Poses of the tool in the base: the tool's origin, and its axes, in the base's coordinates. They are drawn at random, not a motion.
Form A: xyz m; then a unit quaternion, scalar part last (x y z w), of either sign.
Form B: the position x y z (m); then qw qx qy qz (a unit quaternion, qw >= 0). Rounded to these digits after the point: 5 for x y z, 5 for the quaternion.
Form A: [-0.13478, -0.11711, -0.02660, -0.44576, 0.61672, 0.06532, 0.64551]
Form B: [-0.13478, -0.11711, -0.02660, 0.64551, -0.44576, 0.61672, 0.06532]
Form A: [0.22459, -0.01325, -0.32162, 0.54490, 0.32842, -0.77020, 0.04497]
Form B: [0.22459, -0.01325, -0.32162, 0.04497, 0.54490, 0.32842, -0.77020]
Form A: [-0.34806, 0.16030, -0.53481, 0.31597, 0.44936, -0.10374, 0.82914]
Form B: [-0.34806, 0.16030, -0.53481, 0.82914, 0.31597, 0.44936, -0.10374]
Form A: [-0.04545, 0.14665, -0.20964, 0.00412, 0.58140, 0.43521, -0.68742]
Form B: [-0.04545, 0.14665, -0.20964, 0.68742, -0.00412, -0.58140, -0.43521]
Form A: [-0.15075, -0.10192, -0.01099, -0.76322, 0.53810, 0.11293, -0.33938]
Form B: [-0.15075, -0.10192, -0.01099, 0.33938, 0.76322, -0.53810, -0.11293]
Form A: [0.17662, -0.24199, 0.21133, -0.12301, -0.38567, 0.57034, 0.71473]
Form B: [0.17662, -0.24199, 0.21133, 0.71473, -0.12301, -0.38567, 0.57034]
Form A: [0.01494, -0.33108, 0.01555, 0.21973, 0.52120, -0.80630, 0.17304]
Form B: [0.01494, -0.33108, 0.01555, 0.17304, 0.21973, 0.52120, -0.80630]
